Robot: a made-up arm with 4 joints.
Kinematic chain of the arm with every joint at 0, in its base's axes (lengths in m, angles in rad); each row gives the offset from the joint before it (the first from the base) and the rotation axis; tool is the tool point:
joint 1: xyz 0 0 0.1 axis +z
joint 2: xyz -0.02 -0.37 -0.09 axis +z
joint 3: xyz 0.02 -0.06 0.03 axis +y
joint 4: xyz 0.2 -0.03 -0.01 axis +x
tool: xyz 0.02 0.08 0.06
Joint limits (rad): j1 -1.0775..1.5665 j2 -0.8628..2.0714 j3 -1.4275..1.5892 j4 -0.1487..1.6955
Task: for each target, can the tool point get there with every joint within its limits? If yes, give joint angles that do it. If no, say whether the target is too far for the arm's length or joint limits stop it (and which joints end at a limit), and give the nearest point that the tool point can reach.
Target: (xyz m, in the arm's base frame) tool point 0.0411 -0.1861 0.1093
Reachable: yes | joints -0.5737 1.5404 0.0088 1.5502
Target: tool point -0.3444 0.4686 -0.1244
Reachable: no: joint limits stop it (at a limit: joint 1, joint 2, joint 4) | nearest point -0.2071 0.0358 -0.0297 | short by 0.464 m
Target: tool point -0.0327 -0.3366 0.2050
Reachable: yes | joints -0.6767 0.9612 -0.4016 1.2155
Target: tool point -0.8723 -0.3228 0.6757
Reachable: no: too far | nearest point -0.5284 -0.2170 0.2435 | short by 0.562 m
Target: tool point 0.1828 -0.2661 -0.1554
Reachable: yes | joints 0.0740 1.2365 1.3269 1.4809
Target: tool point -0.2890 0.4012 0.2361
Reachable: no: joint limits stop it (at a limit: joint 1, joint 2, joint 4) | nearest point -0.2103 0.0309 0.1254 | short by 0.394 m
